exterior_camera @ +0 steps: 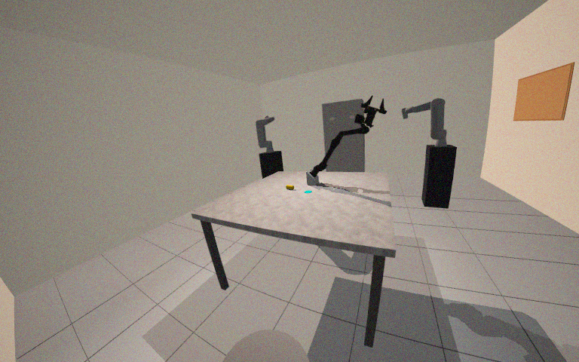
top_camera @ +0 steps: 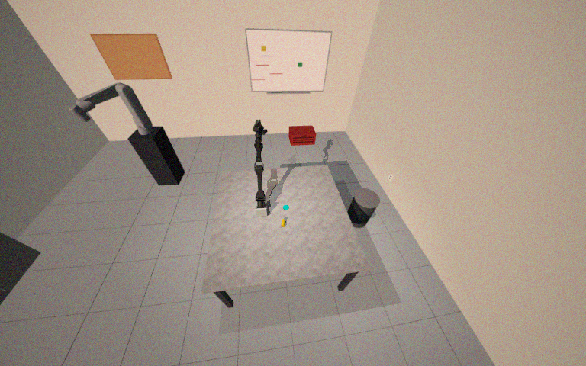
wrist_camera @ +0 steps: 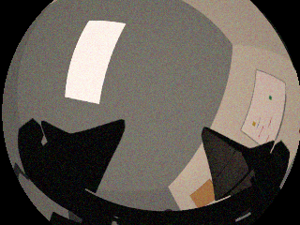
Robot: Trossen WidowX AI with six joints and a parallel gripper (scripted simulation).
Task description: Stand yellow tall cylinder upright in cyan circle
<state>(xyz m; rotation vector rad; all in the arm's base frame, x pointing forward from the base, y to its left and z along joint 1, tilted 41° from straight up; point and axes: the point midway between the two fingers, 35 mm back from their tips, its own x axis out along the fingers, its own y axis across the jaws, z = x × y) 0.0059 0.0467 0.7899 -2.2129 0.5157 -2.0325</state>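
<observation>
The yellow tall cylinder lies 20 cm ahead of my gripper tip, 70 cm to the right of it and 67 cm below it.
</observation>
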